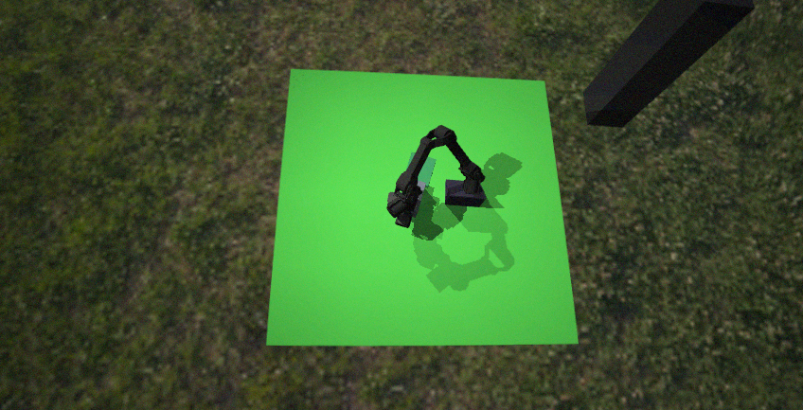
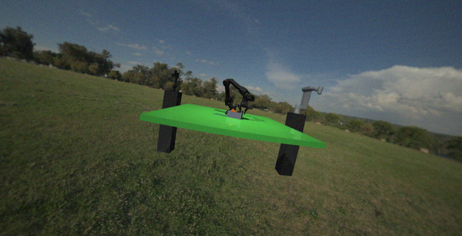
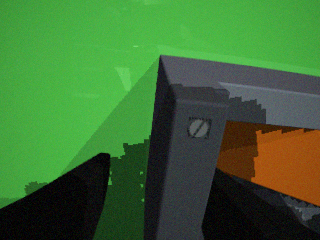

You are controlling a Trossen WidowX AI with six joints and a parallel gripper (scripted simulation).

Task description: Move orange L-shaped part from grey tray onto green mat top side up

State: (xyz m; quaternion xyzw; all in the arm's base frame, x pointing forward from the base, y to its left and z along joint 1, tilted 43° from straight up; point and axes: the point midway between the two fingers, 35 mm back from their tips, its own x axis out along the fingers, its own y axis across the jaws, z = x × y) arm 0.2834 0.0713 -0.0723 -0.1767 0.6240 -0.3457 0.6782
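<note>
Right now the orange L-shaped part is 5 cm to the right of my gripper tip, 2 cm behind it and 1 cm below it.
</note>
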